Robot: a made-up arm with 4 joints.
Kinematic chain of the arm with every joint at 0, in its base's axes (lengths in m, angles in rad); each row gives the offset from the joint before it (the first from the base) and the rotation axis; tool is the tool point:
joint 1: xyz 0 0 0.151 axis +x
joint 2: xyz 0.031 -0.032 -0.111 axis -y
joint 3: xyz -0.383 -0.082 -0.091 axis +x
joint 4: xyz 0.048 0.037 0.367 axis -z
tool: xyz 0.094 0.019 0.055
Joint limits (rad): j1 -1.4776..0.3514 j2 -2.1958..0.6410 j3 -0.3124..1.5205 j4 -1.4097..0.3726
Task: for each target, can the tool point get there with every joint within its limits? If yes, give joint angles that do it. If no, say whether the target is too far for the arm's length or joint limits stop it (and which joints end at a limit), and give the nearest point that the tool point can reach.
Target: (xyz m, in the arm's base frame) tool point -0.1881 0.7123 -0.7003
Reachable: no: too far | nearest point -0.0918 0.3161 0.0378 | short by 0.843 m
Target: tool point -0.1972 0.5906 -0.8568
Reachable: no: too far | nearest point -0.1217 0.3061 0.0369 | short by 0.941 m
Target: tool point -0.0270 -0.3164 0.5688
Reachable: yes | joints -0.6274 -0.9878 1.3181 -0.3232
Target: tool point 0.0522 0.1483 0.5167
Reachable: yes | joints -1.1531 -0.7340 0.5672 -0.2539
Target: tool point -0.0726 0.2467 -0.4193
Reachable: no: joint limits stop it (at a limit: joint 1, joint 3) | nearest point -0.1041 0.2967 0.0372 | short by 0.460 m
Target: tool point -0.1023 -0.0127 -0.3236
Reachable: no: joint limits stop it (at a limit: joint 1, joint 2, joint 3, joint 4) | nearest point -0.1323 -0.4004 -0.3093 | short by 0.389 m
